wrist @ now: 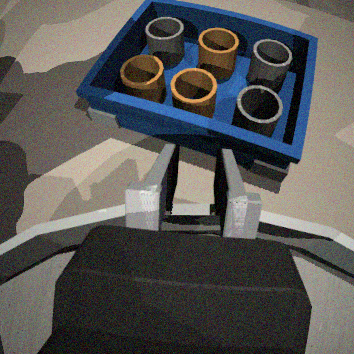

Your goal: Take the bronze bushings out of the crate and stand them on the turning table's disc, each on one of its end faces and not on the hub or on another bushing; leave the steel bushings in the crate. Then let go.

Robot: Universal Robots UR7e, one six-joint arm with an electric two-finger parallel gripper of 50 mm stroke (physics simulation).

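Frame: origin at the arm's base, x ahead, y left, z up, level; centimetres.
Where they show: gripper, fingertip midpoint: (pixel 196 165).
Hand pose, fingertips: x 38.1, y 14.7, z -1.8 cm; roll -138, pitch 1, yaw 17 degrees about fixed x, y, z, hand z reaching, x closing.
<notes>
Each offset is from my fingertips to the centre of the thing. "spot": to the spot under its first point. Level surfaces: height alone.
The blue crate {dx -3.3, dy +12.0, dz -6.3 cm} (pixel 150 109) stands at the top of the view. Three bronze bushings stand upright in it: one {dx -3.4, dy +15.1, dz -6.4 cm} (pixel 218 66) in the back row's middle, one {dx -8.5, dy +8.9, dz -6.4 cm} (pixel 145 91) at the front left, one {dx -3.5, dy +8.8, dz -6.4 cm} (pixel 195 106) at the front middle. Three steel bushings stand with them: one {dx -9.0, dy +15.0, dz -6.4 cm} (pixel 166 50) at the back left, one {dx +1.9, dy +15.6, dz -6.4 cm} (pixel 270 71) at the back right, one {dx +2.1, dy +9.0, dz -6.4 cm} (pixel 253 121) at the front right. My gripper (pixel 196 165) is open and empty, its fingertips in front of the crate's near wall in the view. A large round grey surface {spot: dx -7.1, dy -12.6, dz -3.5 cm} (pixel 25 312), seemingly the turning table's disc, shows behind the gripper; its middle is hidden.
The crate's side walls rise around the bushings. Small grey blocks show at the crate's near left (pixel 103 116) and near right (pixel 270 169) corners. The floor or table top {dz -8.8 cm} (pixel 60 47) has a beige and brown blotched pattern. A pale raised rim {spot: dx -4.8, dy -5.2, dz +0.1 cm} (pixel 75 217) borders the round grey surface.
</notes>
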